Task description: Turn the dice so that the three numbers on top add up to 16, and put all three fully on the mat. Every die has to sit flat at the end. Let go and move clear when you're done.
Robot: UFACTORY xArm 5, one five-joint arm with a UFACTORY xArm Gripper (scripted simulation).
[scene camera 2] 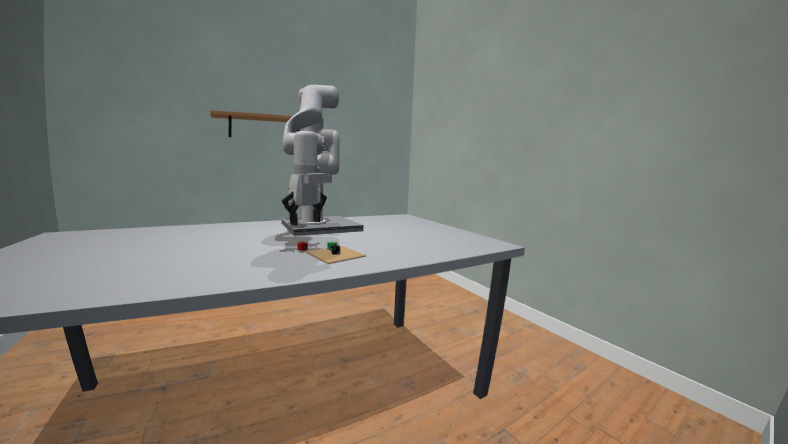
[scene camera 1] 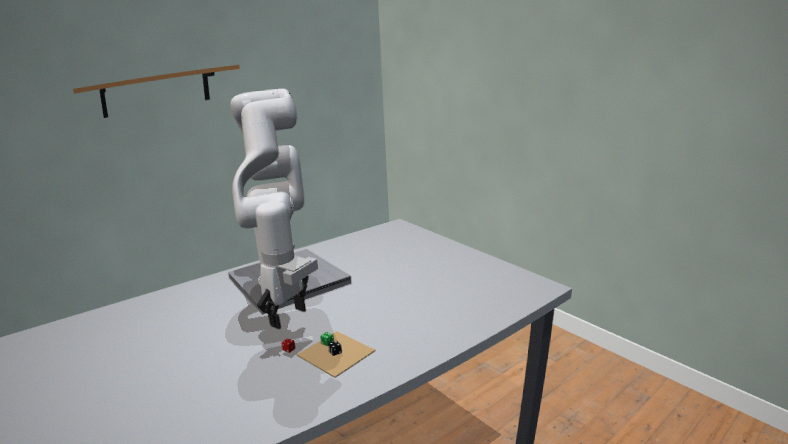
Observation:
The pictures show: the gripper and a tan mat.
The gripper shows as well in scene camera 2.

